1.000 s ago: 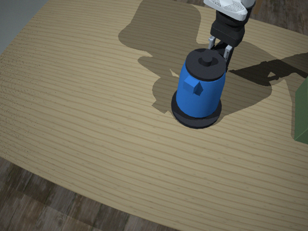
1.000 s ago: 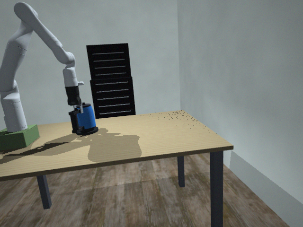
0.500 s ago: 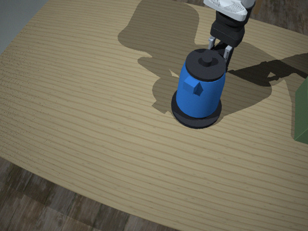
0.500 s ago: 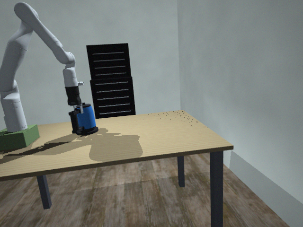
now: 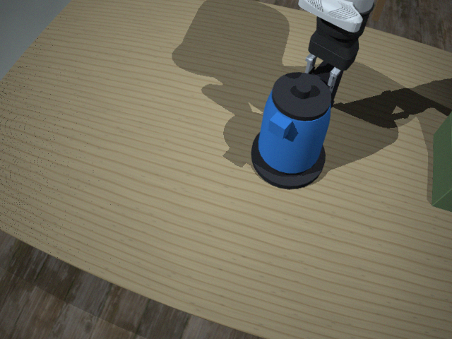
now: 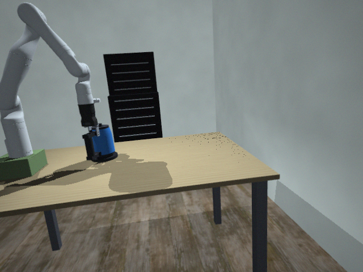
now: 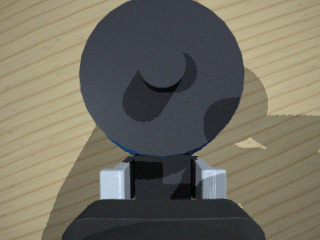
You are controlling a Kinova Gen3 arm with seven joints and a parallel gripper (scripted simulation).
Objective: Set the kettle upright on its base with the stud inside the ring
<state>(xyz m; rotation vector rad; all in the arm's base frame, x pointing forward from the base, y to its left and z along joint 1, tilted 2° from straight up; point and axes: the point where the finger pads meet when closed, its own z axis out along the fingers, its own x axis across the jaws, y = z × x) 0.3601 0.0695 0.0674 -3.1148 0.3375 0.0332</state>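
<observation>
The blue kettle is 10 mm ahead of my hand, 30 mm to the left of it and 50 mm below it. Round my hand: black round base 10 mm ahead, 60 mm to the left, 150 mm below.
</observation>
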